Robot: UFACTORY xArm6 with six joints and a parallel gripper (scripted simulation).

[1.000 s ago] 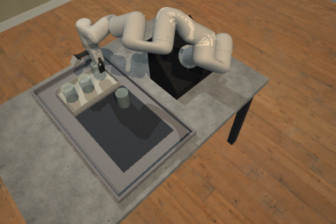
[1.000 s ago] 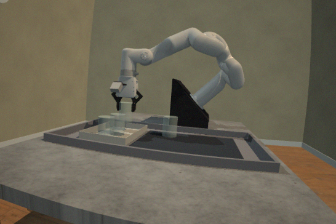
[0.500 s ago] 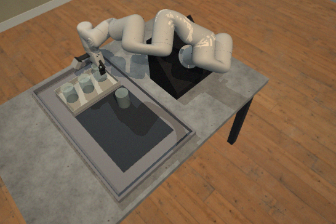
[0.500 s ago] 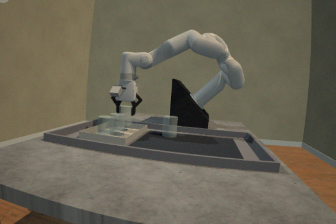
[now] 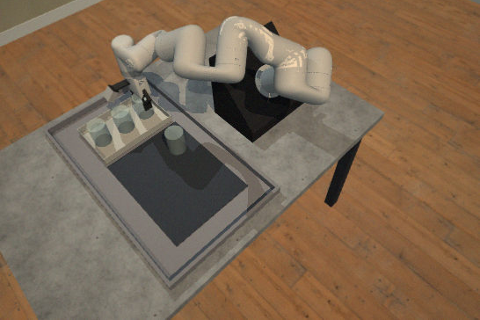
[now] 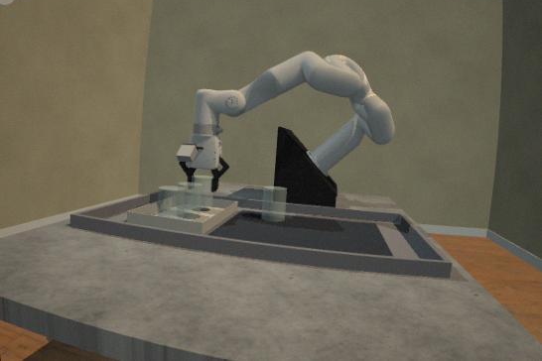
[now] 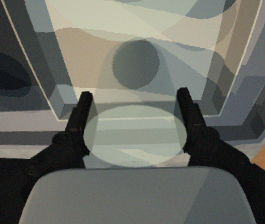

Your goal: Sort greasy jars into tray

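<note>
The cream tray is 10 cm ahead of my hand, 1 cm to the left of it and 7 cm below it. Round my hand: dark mat (7 cm ahead, 33 cm to the left, 8 cm below).
</note>
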